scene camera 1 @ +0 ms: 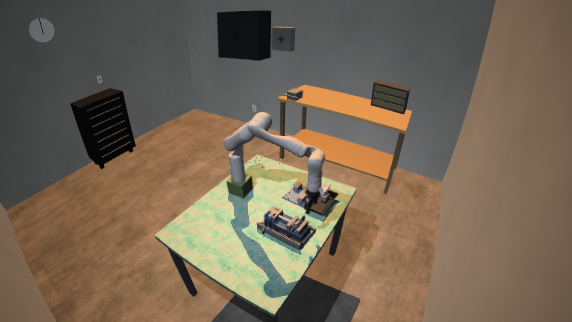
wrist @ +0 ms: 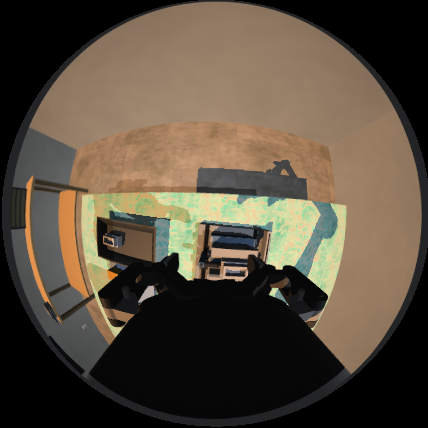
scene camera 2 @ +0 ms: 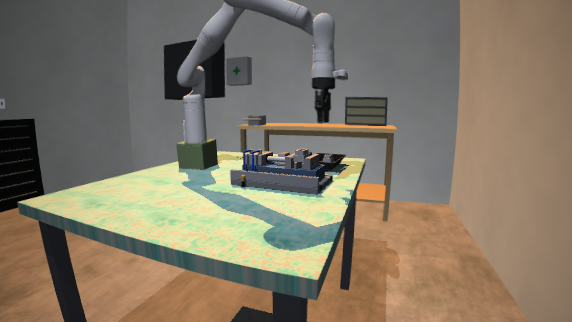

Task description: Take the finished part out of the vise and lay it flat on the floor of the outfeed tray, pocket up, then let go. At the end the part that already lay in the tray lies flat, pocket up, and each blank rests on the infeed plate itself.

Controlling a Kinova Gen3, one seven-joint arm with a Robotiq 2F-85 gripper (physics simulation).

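Places are measured from the arm's base along level axes (x ahead, y left, z up), in millimetres.
Where they show: gripper, fingertip midpoint: [scene camera 1: 311, 208] [wrist: 212, 261] [scene camera 2: 323, 123]; arm's base, origin of the base link: [scene camera 1: 238, 178] [scene camera 2: 196, 141].
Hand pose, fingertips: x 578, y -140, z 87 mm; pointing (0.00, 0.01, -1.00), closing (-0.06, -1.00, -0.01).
Things, the pixels of their top centre, and the offset from my fingertips.
- finished part, middle of its top: [wrist: 235, 272] [scene camera 2: 301, 149] [scene camera 1: 297, 220] dx -62, dy -43, dz -86 mm
- vise, middle of its top: [wrist: 230, 294] [scene camera 2: 282, 153] [scene camera 1: 286, 218] dx -128, dy -36, dz -102 mm
- infeed plate, middle of its top: [wrist: 130, 285] [scene camera 1: 300, 194] dx -189, dy +300, dz -193 mm
- orange block, middle of its top: [wrist: 113, 276] dx -143, dy +339, dz -157 mm
My gripper [scene camera 1: 308, 208] [scene camera 2: 323, 120] [wrist: 212, 261] is open and empty, pointing down high above the table. The finished part [scene camera 1: 301, 224] [scene camera 2: 302, 154] [wrist: 235, 272] sits in the vise [scene camera 1: 280, 235] [scene camera 2: 277, 180] [wrist: 234, 252], its pocket facing up in the wrist view. The other part [scene camera 1: 325, 198] [scene camera 2: 328, 158] [wrist: 110, 241] lies in the dark outfeed tray [scene camera 1: 318, 208] [wrist: 140, 241], its pocketed light face seemingly up. Blanks [scene camera 1: 298, 187] [scene camera 1: 301, 198] stand on the infeed plate [scene camera 1: 289, 195]; an orange block [wrist: 112, 274] shows partly. The gripper hides some of the plate.
The vise stands on a raised base nearer scene camera 2 than the tray. Blue hoses [scene camera 2: 245, 160] rise at its left end. The robot's green base block [scene camera 1: 240, 186] [scene camera 2: 197, 154] stands at the table's far left. An orange workbench [scene camera 1: 345, 107] [scene camera 2: 320, 128] stands behind the table.
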